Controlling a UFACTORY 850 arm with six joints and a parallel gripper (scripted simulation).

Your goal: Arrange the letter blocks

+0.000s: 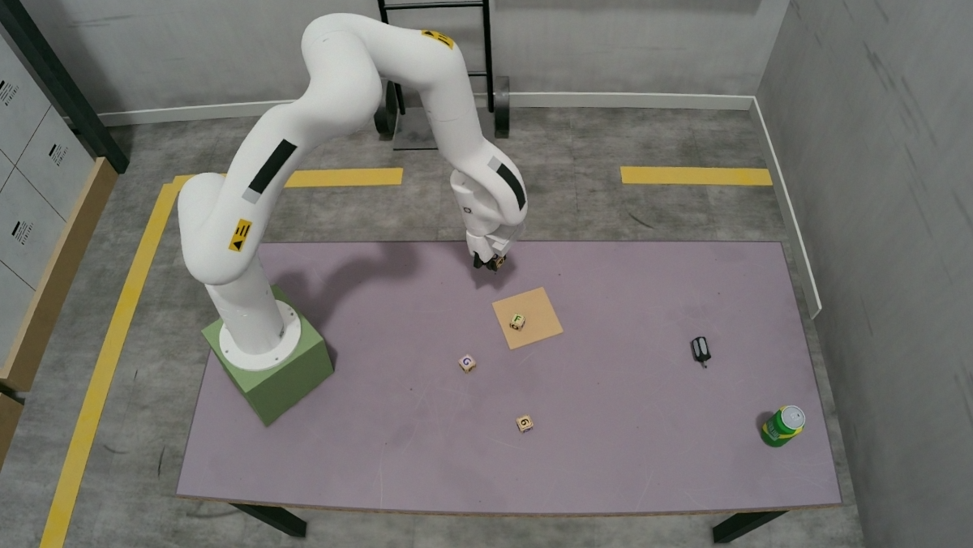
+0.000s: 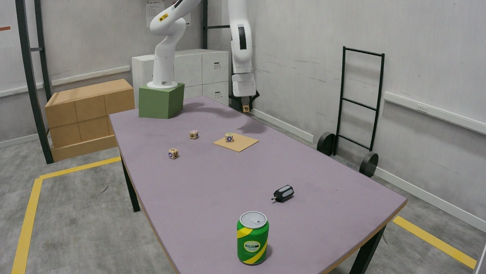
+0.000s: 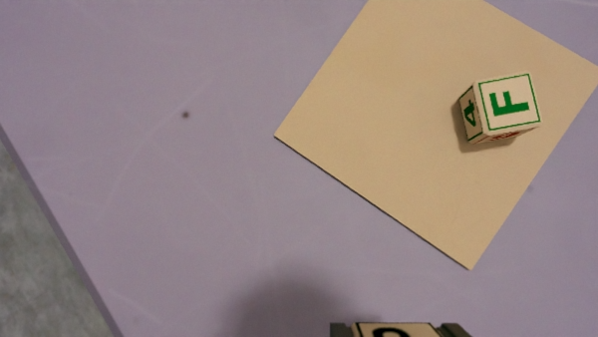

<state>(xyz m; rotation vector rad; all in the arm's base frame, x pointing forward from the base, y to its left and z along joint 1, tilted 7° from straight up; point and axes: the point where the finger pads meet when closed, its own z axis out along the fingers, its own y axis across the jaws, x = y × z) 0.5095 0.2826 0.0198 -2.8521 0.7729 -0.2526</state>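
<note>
My gripper is now 90 mm short of the tan mat, 90 mm to the left of it and 120 mm above it. Also, from my hand: small black tool 520 mm ahead, 170 mm to the right, 100 mm below; then green can 690 mm ahead, 360 mm to the right, 60 mm below.
</note>
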